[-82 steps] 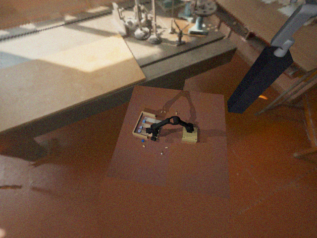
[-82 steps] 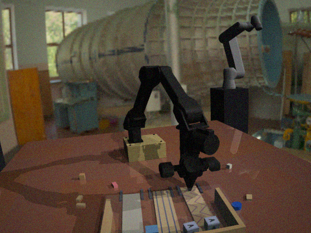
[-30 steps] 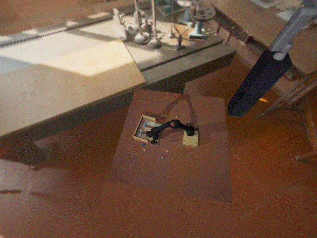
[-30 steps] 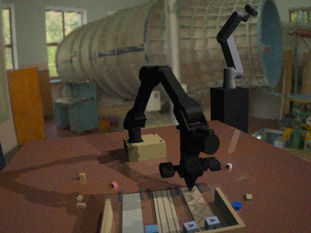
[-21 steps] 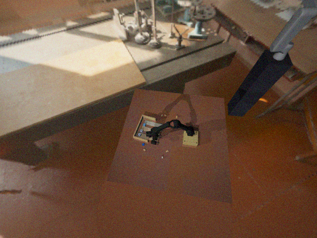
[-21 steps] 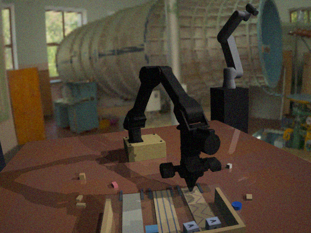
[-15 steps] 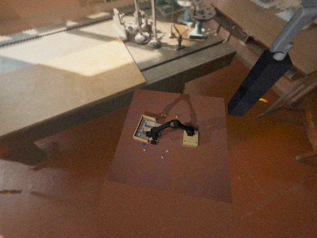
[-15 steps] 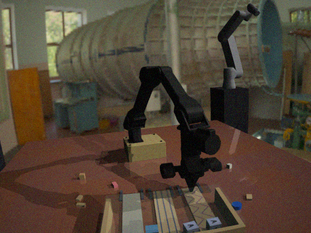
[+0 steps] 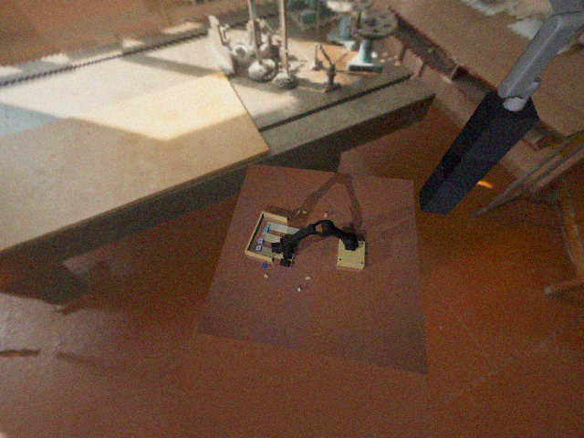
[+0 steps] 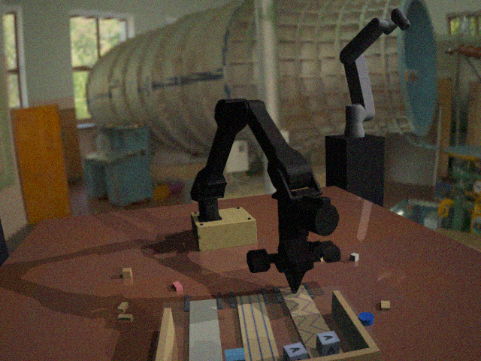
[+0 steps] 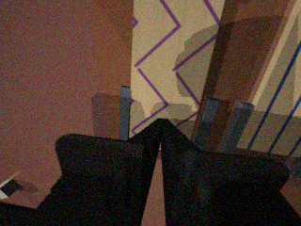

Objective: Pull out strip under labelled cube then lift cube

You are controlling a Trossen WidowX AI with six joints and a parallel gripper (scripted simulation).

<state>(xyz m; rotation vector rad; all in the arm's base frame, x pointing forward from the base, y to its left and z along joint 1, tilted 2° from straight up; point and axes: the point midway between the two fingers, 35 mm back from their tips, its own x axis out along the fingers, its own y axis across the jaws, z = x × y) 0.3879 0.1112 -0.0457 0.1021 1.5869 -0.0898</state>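
The zigzag strip lies 10 cm ahead of my gripper tip and 1 cm to the right of it. From my gripper tip the other things lie so: blue disc: 15 cm ahead, 9 cm to the left.
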